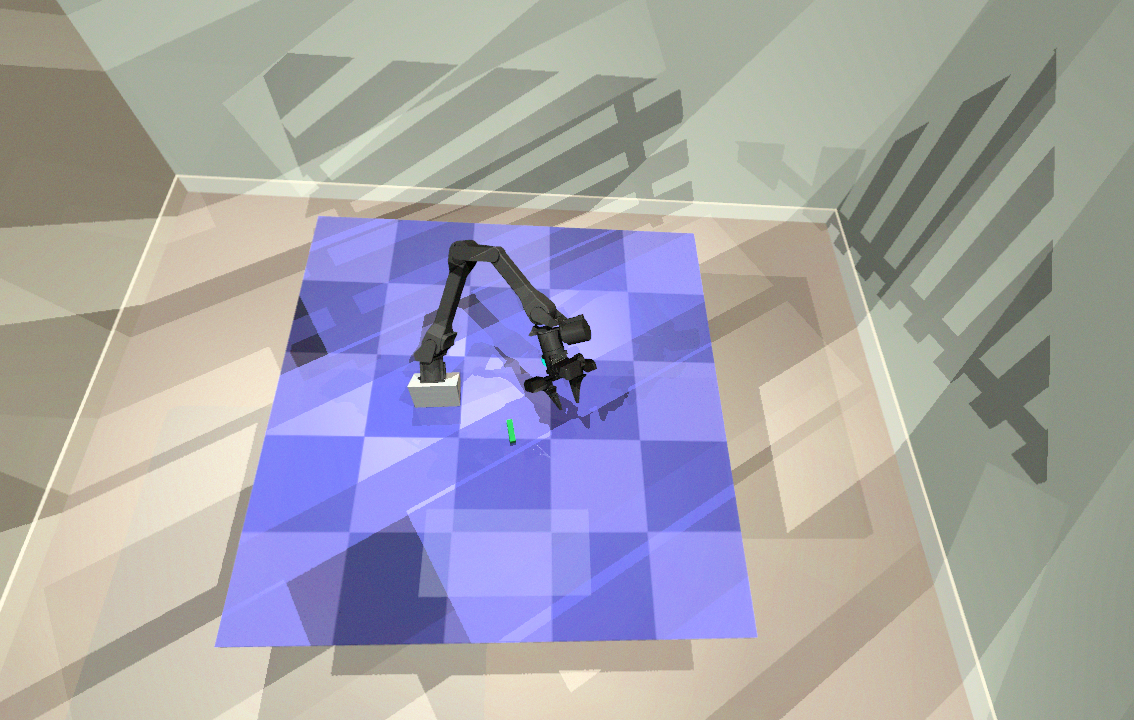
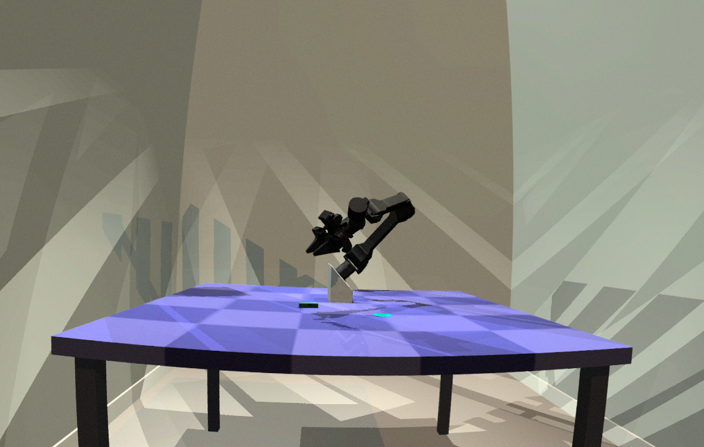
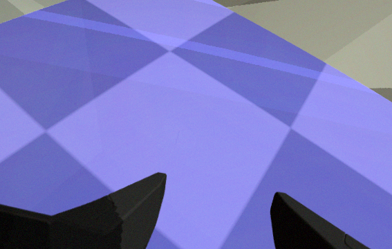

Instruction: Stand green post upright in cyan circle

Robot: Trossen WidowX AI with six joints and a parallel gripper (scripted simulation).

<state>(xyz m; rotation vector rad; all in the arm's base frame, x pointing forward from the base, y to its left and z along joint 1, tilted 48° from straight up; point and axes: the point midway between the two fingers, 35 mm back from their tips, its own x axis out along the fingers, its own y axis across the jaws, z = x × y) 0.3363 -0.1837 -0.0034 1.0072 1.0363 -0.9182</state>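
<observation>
Now: gripper tip 18 cm above the green post, 15 cm past it and 2 cm to the right of it. Round my gripper tip: cyan circle (24 cm to the left, 19 cm below).
</observation>
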